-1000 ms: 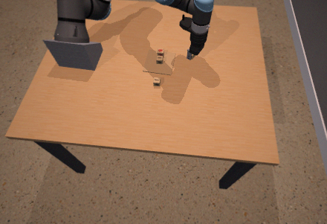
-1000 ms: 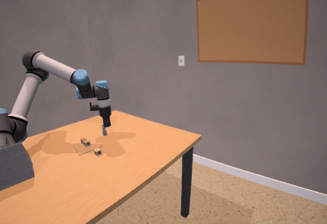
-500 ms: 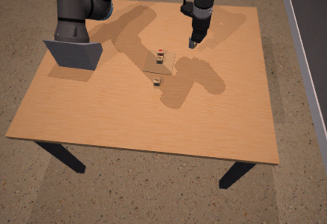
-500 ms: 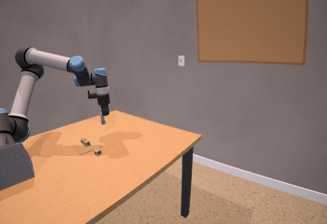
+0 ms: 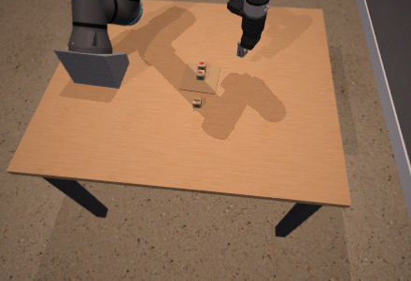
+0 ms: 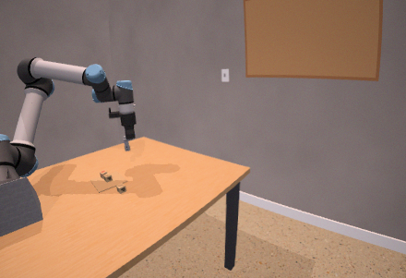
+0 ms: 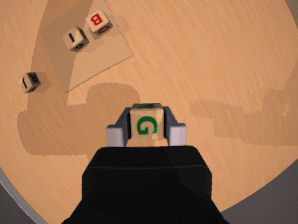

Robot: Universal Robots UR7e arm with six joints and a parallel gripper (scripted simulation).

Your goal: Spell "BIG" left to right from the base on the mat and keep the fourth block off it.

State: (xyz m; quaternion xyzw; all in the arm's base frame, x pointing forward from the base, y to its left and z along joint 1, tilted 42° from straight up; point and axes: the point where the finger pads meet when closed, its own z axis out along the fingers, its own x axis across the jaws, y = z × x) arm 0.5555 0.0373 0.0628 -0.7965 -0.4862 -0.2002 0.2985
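My hand is 150 mm past the tan mat, 120 mm above it and 50 mm to the left of it. From my hand the other things lie so: B block 150 mm behind, 100 mm below, 10 mm to the right.
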